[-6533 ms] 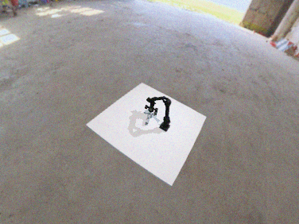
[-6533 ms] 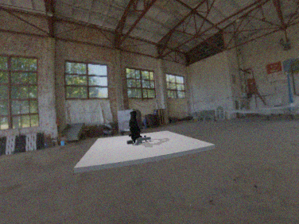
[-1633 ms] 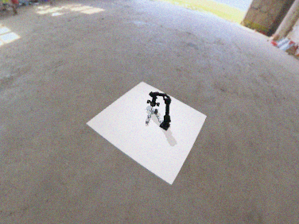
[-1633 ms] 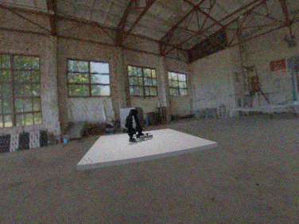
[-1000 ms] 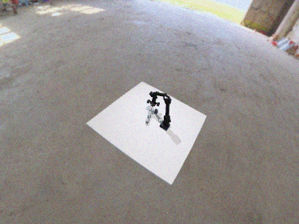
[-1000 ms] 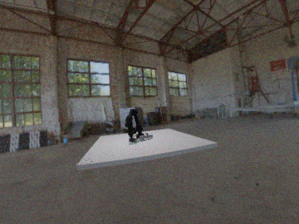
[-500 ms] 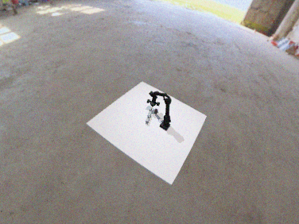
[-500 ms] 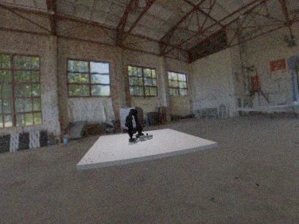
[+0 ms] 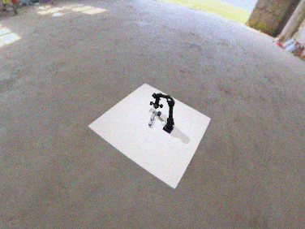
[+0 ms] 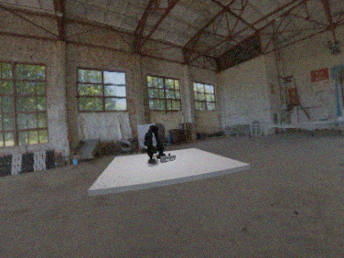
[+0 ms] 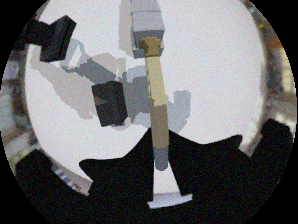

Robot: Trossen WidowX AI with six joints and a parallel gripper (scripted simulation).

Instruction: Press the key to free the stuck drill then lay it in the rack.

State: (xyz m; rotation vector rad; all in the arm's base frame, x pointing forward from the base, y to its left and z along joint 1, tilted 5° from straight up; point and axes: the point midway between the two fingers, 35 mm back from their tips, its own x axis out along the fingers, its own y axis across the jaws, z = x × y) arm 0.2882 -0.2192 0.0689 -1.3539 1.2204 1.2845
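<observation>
Now: the small dark rack 80 mm behind my gripper tip, 40 mm below it and 30 mm to the left of it.
</observation>
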